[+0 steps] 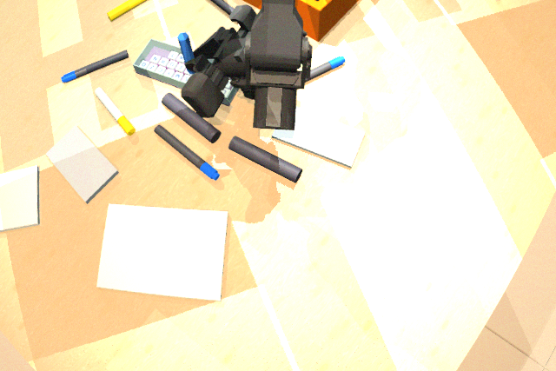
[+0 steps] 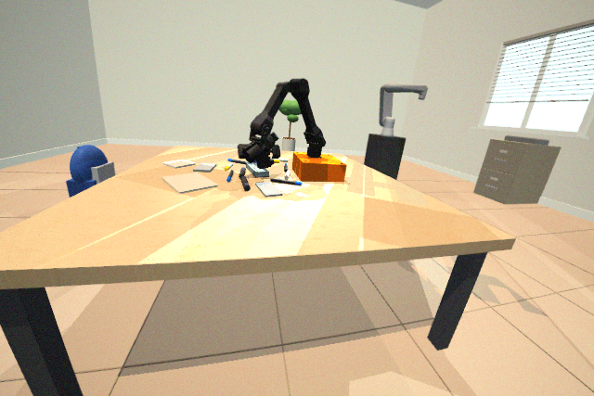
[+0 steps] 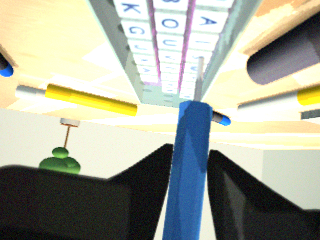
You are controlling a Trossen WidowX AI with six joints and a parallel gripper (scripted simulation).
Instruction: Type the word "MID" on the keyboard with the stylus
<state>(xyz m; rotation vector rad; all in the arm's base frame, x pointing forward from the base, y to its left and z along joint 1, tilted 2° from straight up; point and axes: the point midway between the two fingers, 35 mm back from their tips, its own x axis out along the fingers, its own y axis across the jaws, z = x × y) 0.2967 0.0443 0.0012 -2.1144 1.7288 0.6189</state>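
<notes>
Right now my gripper tip is 120 mm short of the yellow-tipped pen, 80 mm to the left of it and 70 mm above it. Also, from my gripper tip: blue stylus 10 mm below; then yellow pen 250 mm to the right, 100 mm behind, 70 mm below.
</notes>
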